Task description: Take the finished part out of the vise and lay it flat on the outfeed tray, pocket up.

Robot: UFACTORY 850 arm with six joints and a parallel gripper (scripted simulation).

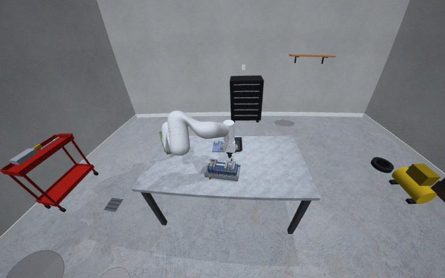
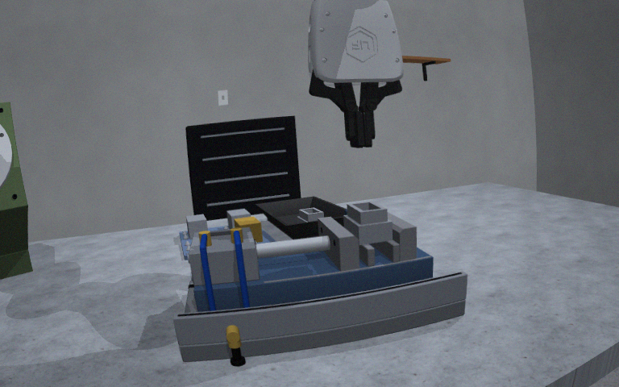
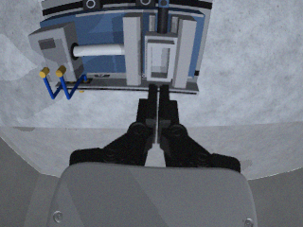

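Right now my hand is 60 mm past the vise, 20 mm to the right of it and 160 mm above it. Round my hand: yellow block 10 mm behind, 340 mm to the left, 180 mm below.
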